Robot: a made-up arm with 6 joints.
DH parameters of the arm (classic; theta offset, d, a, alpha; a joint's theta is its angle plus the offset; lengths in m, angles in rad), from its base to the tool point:
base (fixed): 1.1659 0 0.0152 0
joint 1: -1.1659 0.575 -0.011 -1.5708
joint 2: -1.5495 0 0.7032 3.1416
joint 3: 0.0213 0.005 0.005 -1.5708
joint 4: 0 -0.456 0.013 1.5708
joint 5: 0 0.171 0.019 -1.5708
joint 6: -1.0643 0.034 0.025 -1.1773
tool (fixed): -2.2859 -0.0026 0 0
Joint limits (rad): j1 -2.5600..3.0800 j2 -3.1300..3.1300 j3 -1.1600..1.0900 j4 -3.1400..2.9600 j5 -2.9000..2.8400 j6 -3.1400..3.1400
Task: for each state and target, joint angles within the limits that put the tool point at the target. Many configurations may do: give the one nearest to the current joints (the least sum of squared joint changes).
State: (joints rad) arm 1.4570 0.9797 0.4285 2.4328 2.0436 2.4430
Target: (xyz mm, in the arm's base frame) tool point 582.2 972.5 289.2
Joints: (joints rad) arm 0.9735 1.6471 0.8856 2.2294 2.2933 2.5171
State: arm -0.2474 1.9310 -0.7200 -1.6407 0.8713 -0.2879
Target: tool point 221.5 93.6 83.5
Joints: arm 0.0444 1.9797 -0.3133 -1.9583 0.9369 -0.3203
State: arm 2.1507 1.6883 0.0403 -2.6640 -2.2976 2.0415
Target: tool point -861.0 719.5 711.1
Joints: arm 2.3323 1.1179 0.8823 -2.9012 -2.3664 1.9865
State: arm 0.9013 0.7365 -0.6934 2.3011 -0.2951 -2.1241
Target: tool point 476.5 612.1 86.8
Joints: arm 0.7786 1.6168 -0.1317 2.1109 -0.2682 -2.0808
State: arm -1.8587 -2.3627 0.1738 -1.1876 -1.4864 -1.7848
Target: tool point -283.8 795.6 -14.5
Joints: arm -1.3856 -2.6463 0.7000 -0.9804 -1.5338 -1.7860
